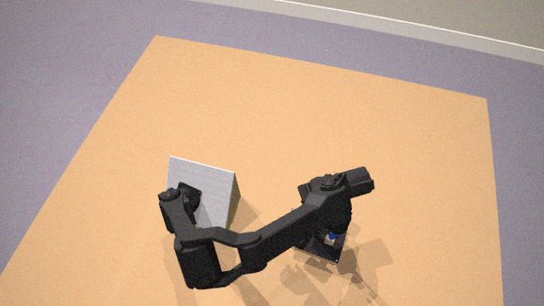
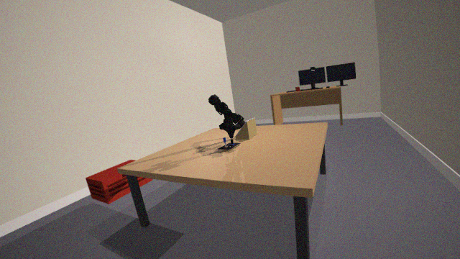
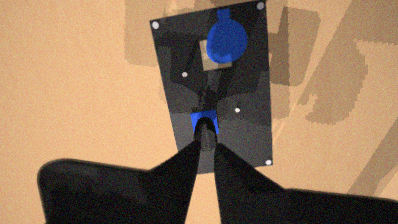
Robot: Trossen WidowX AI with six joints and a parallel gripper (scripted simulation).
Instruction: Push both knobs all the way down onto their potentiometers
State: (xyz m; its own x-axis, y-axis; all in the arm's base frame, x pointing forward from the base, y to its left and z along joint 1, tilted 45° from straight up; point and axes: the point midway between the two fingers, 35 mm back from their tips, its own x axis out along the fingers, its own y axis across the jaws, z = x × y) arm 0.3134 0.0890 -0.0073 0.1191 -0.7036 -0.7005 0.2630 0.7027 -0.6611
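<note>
Right now my gripper tip is 20 mm above the dark knob. From my gripper tip the other things lie so: blue knob (60 mm ahead, 20 mm to the right).
</note>
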